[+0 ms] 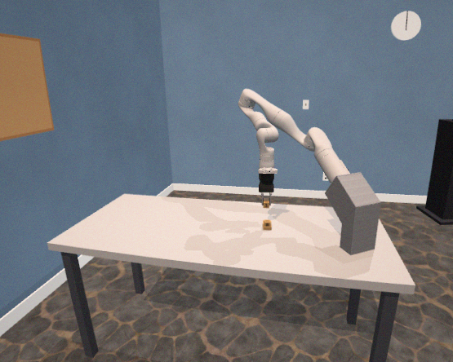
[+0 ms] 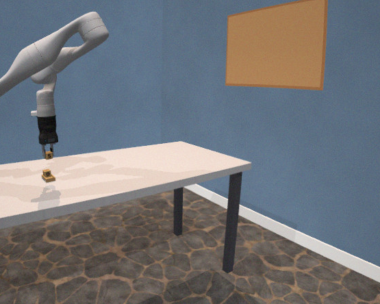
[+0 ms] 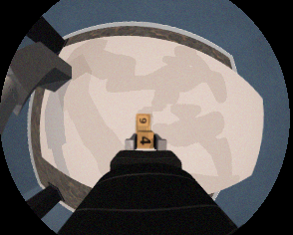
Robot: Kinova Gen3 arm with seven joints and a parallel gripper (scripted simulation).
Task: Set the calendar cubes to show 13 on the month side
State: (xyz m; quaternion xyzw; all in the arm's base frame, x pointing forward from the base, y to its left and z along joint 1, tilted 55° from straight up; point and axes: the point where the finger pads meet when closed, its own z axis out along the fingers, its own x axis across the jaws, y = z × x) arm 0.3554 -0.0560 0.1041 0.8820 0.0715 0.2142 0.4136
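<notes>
The wooden tray is 12 cm below my hand and 2 cm to the left of it.
</notes>
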